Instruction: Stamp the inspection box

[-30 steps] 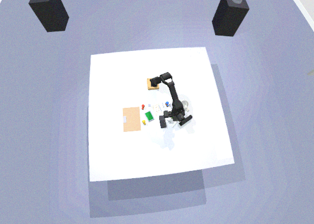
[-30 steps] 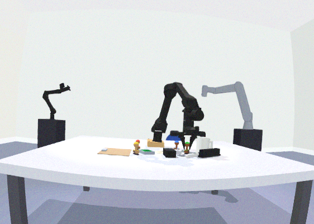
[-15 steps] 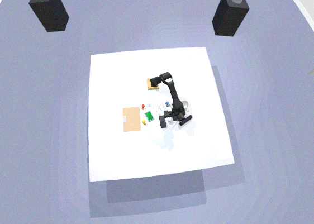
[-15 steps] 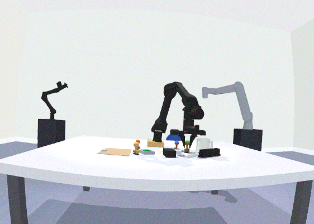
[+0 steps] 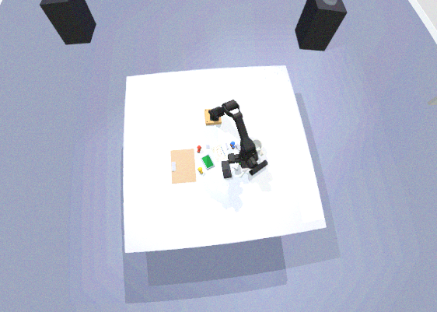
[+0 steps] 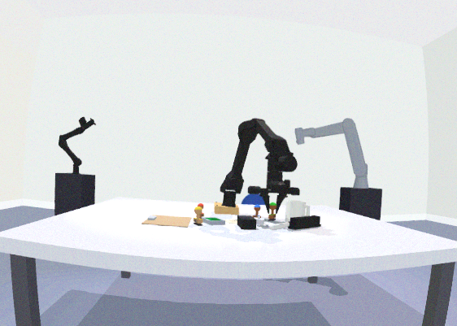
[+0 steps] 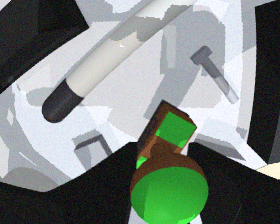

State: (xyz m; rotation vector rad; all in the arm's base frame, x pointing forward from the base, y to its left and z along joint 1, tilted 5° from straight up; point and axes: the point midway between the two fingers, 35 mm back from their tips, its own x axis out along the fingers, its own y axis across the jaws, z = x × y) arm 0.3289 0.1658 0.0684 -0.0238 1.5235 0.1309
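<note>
Right now my gripper tip is 220 mm to the left of the green ink pad, 40 mm above it and 10 mm past it. From my gripper tip the other things lie so: black block 100 mm to the right, 50 mm ahead, 30 mm below; white-and-grey cylinder 40 mm to the left, 40 mm below, 30 mm ahead; green-knobbed PASS stamp right at my gripper tip.
</note>
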